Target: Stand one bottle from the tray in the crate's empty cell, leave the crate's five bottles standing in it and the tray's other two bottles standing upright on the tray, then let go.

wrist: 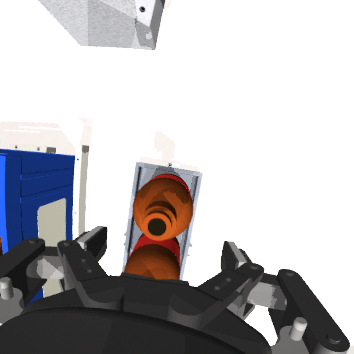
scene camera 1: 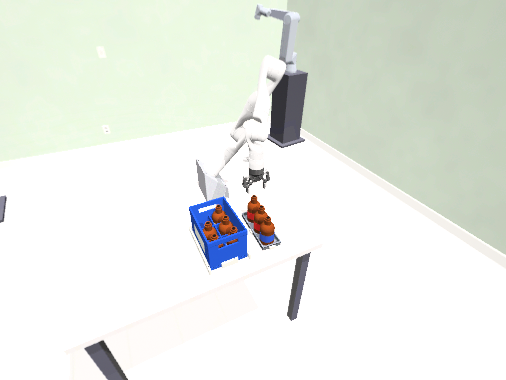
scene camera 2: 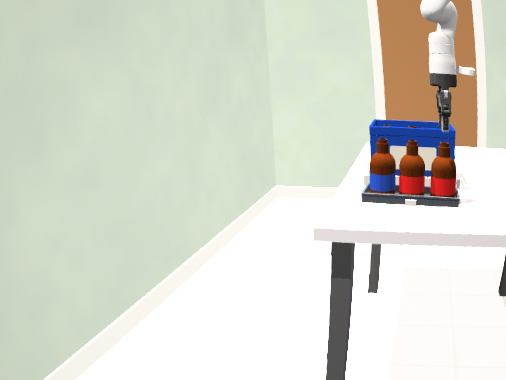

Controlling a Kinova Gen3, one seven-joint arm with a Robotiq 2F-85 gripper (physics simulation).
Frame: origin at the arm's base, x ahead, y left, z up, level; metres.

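Seen in the pictures: gripper, fingertip midpoint: (wrist: 163,246) (scene camera 1: 256,190) (scene camera 2: 444,129); arm's base at its link origin: (scene camera 1: 209,172).
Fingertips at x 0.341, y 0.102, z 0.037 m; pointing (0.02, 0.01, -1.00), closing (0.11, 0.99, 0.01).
Note:
Pixels of each thing's top centre, then the offset from my fingertips to it.
- end red-labelled bottle at its top centre: (wrist: 156,226) (scene camera 2: 444,142) (scene camera 1: 254,196) 0.003 m back, 0.009 m right, 0.036 m down
- second red-labelled bottle at its top centre: (wrist: 143,309) (scene camera 2: 412,140) (scene camera 1: 261,206) 0.088 m ahead, 0.025 m right, 0.036 m down
- blue-labelled bottle at its top centre: (scene camera 2: 382,139) (scene camera 1: 268,217) 0.170 m ahead, 0.045 m right, 0.036 m down
- blue crate at its top centre: (scene camera 2: 412,124) (scene camera 1: 216,217) 0.058 m ahead, 0.259 m right, 0.021 m down
My gripper (scene camera 1: 257,188) (scene camera 2: 445,129) (wrist: 163,246) is open and empty, pointing down, with its fingertips a little above the neck of the end red-labelled bottle (scene camera 1: 253,206) (scene camera 2: 443,170) (wrist: 167,197). This bottle stands on the tray (scene camera 1: 276,241) (scene camera 2: 390,200) (wrist: 196,200) at the end nearer the arm's base. A second red-labelled bottle (scene camera 1: 259,219) (scene camera 2: 412,170) (wrist: 152,262) stands in the middle, and a blue-labelled bottle (scene camera 1: 267,230) (scene camera 2: 382,167) at the other end. The blue crate (scene camera 1: 240,247) (scene camera 2: 400,132) (wrist: 50,167) holds five brown bottles; its back-left cell looks empty in scene camera 1.
The crate stands beside the tray, with a gap between them, and its walls rise beside the bottles. The arm's grey base mount (scene camera 1: 210,185) (wrist: 110,25) is behind them. A second arm on a dark pedestal (scene camera 1: 287,107) stands far back. The table's edge (scene camera 2: 410,235) is beyond the tray.

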